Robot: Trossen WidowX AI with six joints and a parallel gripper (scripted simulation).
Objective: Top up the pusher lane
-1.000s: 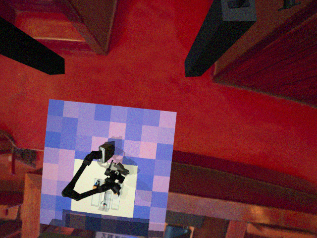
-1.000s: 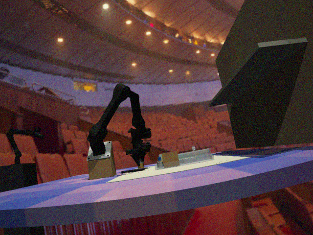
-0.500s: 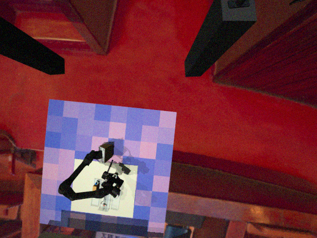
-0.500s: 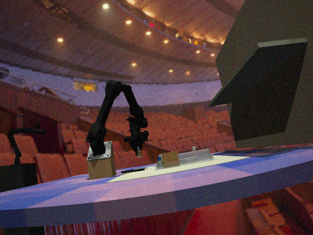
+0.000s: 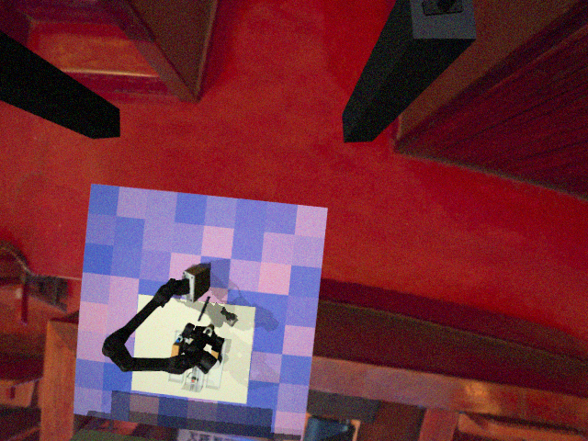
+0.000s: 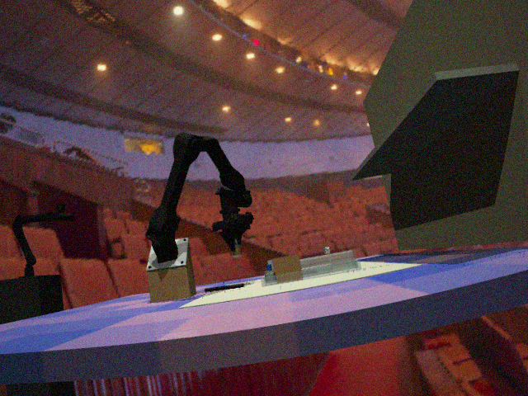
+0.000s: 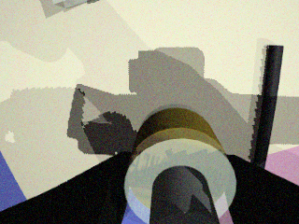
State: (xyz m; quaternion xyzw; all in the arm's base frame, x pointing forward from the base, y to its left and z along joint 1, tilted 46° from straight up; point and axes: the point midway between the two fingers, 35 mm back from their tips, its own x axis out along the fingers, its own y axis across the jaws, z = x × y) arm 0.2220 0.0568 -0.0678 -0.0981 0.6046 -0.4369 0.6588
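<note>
Right now my gripper tip is 160 mm short of the cream mat, 150 mm to the left of it and 120 mm above it. From my gripper tip the other things lie so: clear lane rack (250 mm ahead, 130 mm to the right, 100 mm below); then thin black rod (120 mm below, 70 mm to the right, 60 mm behind).
</note>
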